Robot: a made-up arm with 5 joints.
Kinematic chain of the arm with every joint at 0, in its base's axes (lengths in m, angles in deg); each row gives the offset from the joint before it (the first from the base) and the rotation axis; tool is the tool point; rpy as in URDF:
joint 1: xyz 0 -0.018 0.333 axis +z
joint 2: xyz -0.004 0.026 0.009 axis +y
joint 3: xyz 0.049 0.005 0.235 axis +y
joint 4: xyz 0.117 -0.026 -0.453 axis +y
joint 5: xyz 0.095 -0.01 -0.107 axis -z
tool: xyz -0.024 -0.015 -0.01 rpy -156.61 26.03 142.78
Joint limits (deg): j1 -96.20..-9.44 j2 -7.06..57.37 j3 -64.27..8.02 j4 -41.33..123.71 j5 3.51..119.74
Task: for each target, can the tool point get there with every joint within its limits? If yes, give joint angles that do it. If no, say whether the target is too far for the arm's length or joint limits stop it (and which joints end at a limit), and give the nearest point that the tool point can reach.
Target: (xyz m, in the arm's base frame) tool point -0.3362 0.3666 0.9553
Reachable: no: joint limits stop it (at a limit: joint 2, joint 3, joint 4, joint 5) | nearest point -0.1436 0.1463 0.2628 | short by 0.752 m
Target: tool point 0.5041 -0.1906 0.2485
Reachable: yes | joints -21.09 -0.18 -32.96 -16.37 95.72
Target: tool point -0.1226 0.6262 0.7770
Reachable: no: joint limits stop it (at a limit: joint 2, joint 3, joint 5) | nearest point -0.0443 0.2148 0.2501 | short by 0.673 m
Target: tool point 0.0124 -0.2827 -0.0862
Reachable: yes | joints -86.24 38.09 -38.35 44.40 32.13
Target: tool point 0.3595 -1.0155 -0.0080
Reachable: no: too far | nearest point 0.2171 -0.6204 0.1301 | short by 0.442 m
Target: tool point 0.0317 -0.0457 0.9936
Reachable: no: joint limits stop it (at a limit: joint 2, joint 3, joint 4, joint 5) | nearest point 0.4177 -0.3830 0.6788 | short by 0.602 m
